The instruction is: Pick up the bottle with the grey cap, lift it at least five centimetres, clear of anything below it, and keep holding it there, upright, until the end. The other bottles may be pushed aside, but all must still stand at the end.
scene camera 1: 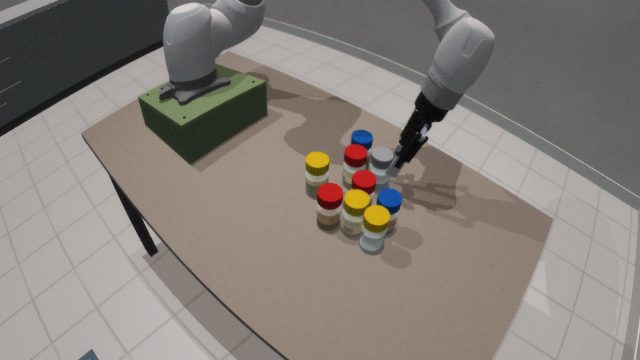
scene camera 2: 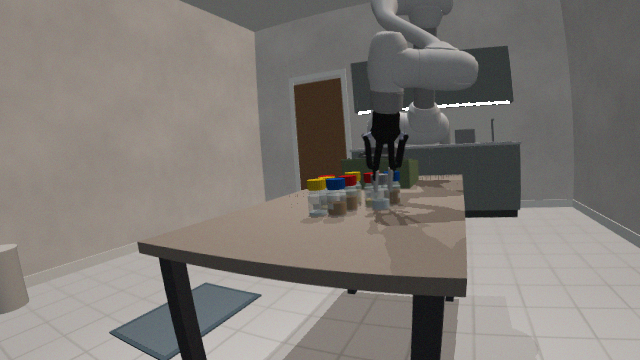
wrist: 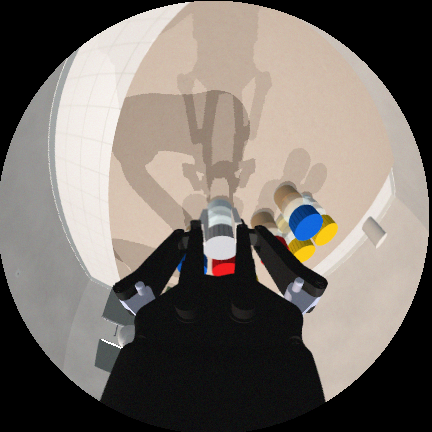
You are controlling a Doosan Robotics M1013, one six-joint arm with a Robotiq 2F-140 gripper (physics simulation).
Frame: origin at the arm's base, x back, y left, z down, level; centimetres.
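Seen in the pictures: gripper, fingertip midpoint: (scene camera 1: 390, 169) (scene camera 2: 382, 190) (wrist: 219, 216); arm's base, origin of the base link: (scene camera 1: 194, 86) (scene camera 2: 383, 159).
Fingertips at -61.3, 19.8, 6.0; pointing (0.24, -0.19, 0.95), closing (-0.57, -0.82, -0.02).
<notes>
Pixels of each thing's top centre, then the offset from my fingertips to it, as dx, dy, dz. Level surfaces: height alone.
- bottle with the grey cap, middle of its top: (wrist: 221, 248) (scene camera 1: 382, 153) (scene camera 2: 379, 174) +2.2, -1.5, -4.4
- second blue-capped bottle, middle of its top: (wrist: 309, 227) (scene camera 1: 390, 197) (scene camera 2: 335, 178) -7.9, -11.3, -4.4
- third red-capped bottle, middle of its top: (scene camera 1: 330, 192) +2.0, -19.6, -4.4
- table, its level: dz +6.1
The bottle with the grey cap (scene camera 1: 382, 158) (scene camera 2: 381, 203) (wrist: 220, 246) stands upright, its base apparently on the table. My gripper (scene camera 1: 393, 167) (scene camera 2: 383, 188) (wrist: 219, 216) is shut on it, one finger on each side. A red-capped bottle (scene camera 1: 355, 156) (wrist: 224, 267) and a blue-capped bottle (scene camera 1: 361, 140) (wrist: 192, 264) stand close beside it. Another red-capped bottle (scene camera 1: 364, 182) stands near it in the scene camera 1 view. The other bottles all look upright. The fingers partly hide the held bottle in the scene camera 2 view.
Nearby stand a second blue-capped bottle (scene camera 1: 389, 201) (scene camera 2: 335, 184) (wrist: 306, 223), three yellow-capped bottles, one of them (scene camera 1: 317, 164) a little apart, and a third red-capped bottle (scene camera 1: 330, 196). The green base block (scene camera 1: 227, 122) carries the arm on the table (scene camera 1: 240, 220) (scene camera 2: 280, 235).
</notes>
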